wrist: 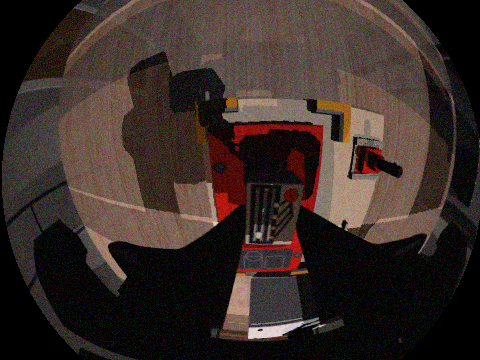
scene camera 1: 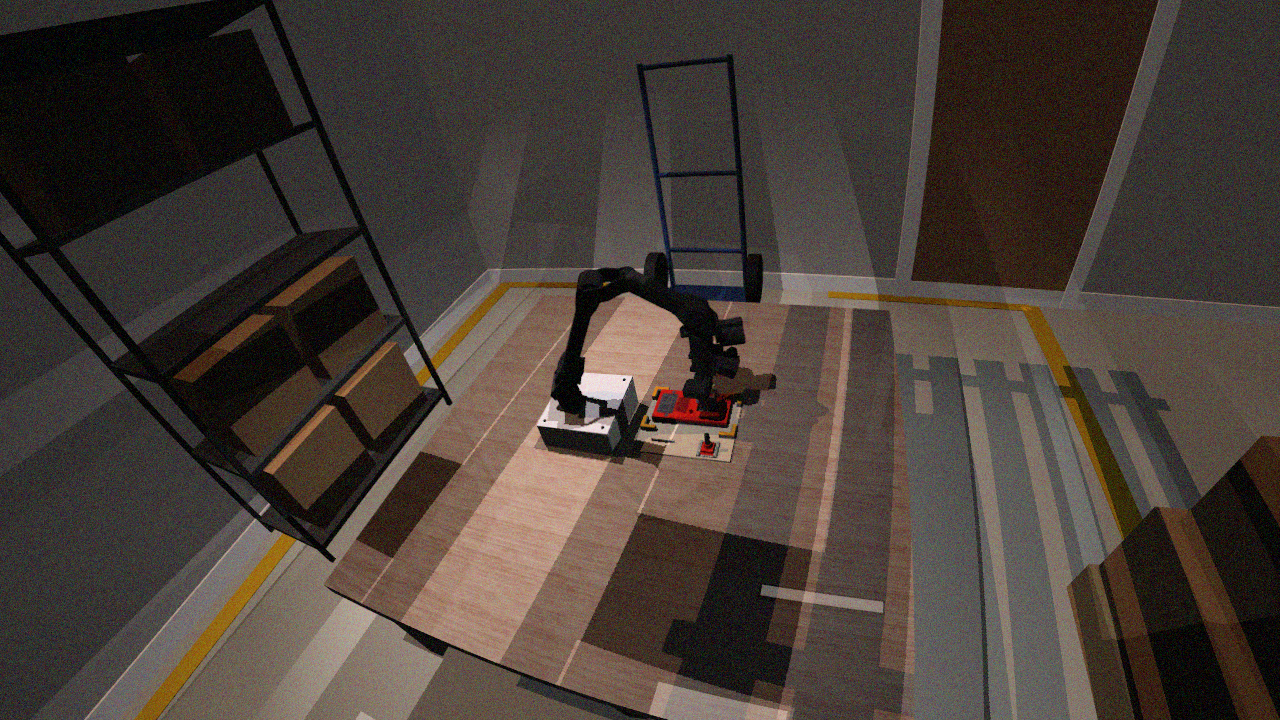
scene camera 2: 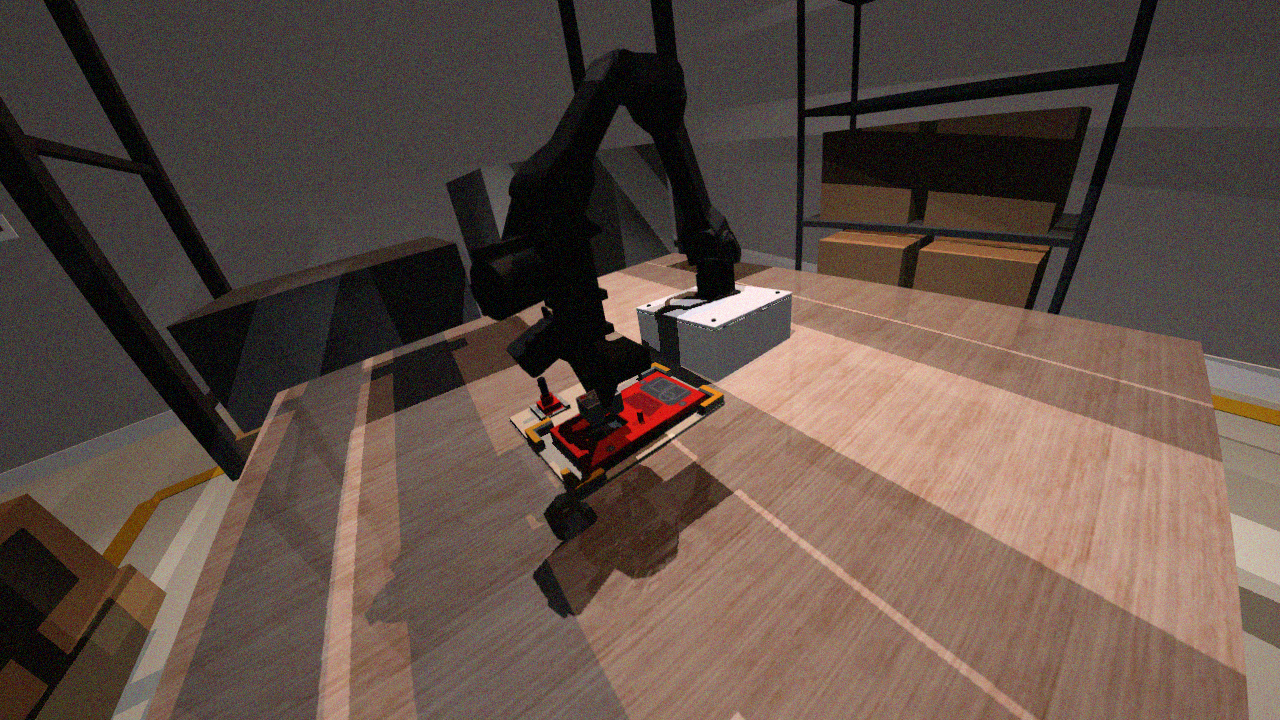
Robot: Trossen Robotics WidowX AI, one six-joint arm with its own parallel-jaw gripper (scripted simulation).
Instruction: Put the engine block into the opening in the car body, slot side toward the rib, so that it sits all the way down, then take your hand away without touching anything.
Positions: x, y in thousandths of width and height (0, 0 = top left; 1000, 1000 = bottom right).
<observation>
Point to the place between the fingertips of the gripper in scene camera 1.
552, 548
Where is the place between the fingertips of the gripper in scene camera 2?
468, 556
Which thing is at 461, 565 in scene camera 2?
A grey engine block.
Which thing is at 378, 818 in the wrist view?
The gripper.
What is the gripper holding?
A grey engine block.
</observation>
